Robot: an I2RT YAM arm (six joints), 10 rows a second.
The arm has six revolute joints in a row. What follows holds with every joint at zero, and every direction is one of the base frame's.
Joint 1 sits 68.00 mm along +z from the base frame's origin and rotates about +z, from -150.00 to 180.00 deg.
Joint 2 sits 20.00 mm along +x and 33.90 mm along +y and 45.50 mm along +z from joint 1 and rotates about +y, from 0.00 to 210.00 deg.
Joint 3 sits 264.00 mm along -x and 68.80 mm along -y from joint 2 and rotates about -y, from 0.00 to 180.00 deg.
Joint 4 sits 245.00 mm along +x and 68.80 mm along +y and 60.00 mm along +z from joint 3 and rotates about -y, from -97.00 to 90.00 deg.
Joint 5 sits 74.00 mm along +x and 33.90 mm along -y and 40.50 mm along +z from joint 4 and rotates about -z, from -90.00 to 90.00 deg.
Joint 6 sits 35.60 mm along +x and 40.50 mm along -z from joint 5 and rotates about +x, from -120.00 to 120.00 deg.
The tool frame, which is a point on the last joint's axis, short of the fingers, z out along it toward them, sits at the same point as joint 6; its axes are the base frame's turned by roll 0.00, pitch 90.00 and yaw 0.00 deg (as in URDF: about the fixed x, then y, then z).
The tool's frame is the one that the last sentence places.
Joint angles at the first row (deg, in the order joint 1, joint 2, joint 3, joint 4, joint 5, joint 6):
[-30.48 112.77 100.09 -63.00 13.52 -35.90]
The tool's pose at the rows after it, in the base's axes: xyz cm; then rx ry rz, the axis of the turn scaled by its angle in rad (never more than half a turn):
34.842 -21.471 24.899 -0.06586 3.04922 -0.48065
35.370 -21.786 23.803 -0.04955 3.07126 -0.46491
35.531 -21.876 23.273 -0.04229 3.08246 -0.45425
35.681 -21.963 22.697 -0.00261 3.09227 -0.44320
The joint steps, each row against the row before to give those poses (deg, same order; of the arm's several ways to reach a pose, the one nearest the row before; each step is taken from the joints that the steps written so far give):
[0.00 2.78 2.47 -1.73 -0.02 1.49]
[0.00 2.12 0.75 -0.02 0.06 0.78]
[0.00 0.80 0.06 0.00 -0.06 0.38]
[0.00 0.84 0.00 0.02 -0.03 1.57]

